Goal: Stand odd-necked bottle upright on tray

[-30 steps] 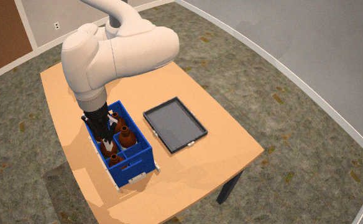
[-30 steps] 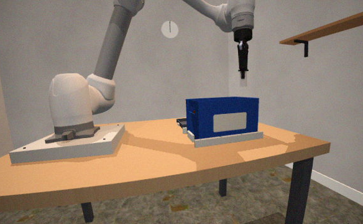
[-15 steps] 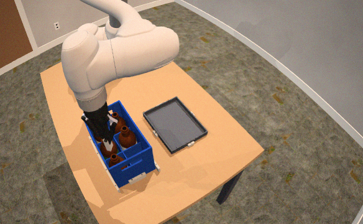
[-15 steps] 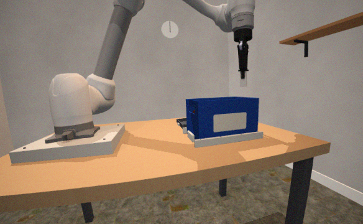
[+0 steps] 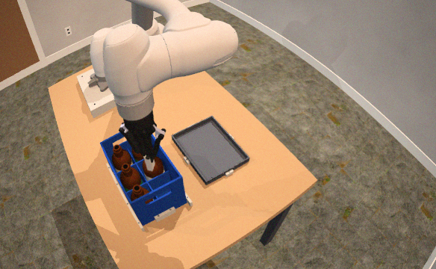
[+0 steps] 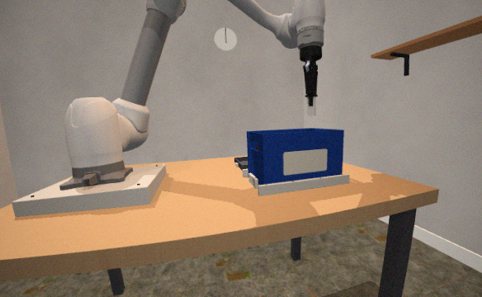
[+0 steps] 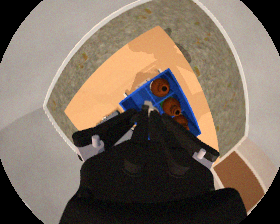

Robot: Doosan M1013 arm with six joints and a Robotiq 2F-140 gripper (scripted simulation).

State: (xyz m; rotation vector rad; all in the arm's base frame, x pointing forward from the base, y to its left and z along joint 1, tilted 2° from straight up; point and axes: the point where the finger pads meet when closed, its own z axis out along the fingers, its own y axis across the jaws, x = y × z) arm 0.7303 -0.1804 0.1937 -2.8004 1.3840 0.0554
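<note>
My gripper is now 17 cm above the blue crate, 9 cm past it and 1 cm to the left of it. Also, from my hand: bottle (17 cm below, 10 cm behind, 5 cm to the right); dark tray (28 cm to the left, 25 cm below, 6 cm behind).
</note>
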